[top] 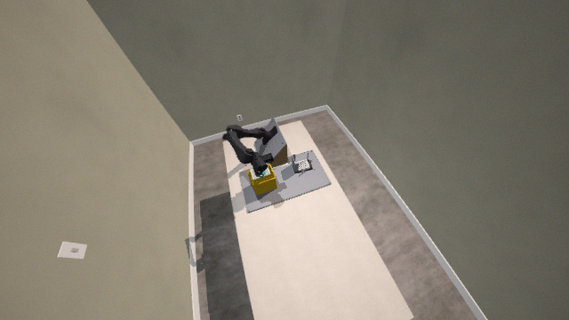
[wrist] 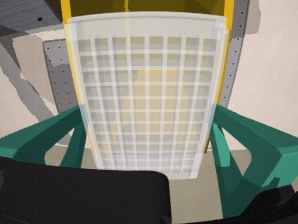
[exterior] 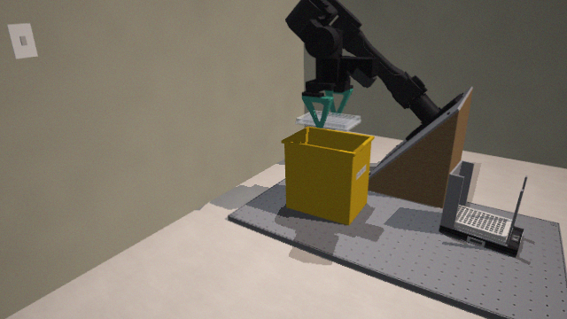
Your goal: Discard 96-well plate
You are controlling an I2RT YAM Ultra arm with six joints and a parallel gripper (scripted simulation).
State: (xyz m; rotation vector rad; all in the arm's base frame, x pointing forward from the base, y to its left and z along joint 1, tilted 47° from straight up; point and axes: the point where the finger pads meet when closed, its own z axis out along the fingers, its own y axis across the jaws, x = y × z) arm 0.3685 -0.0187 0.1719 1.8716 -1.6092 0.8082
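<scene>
The yellow plastics bin W1 is 14 cm below my hand. Also, from my hand: thin post (5 cm behind, 40 cm to the left, 14 cm below); then tall grey post (5 cm behind, 29 cm to the left, 14 cm below).
</scene>
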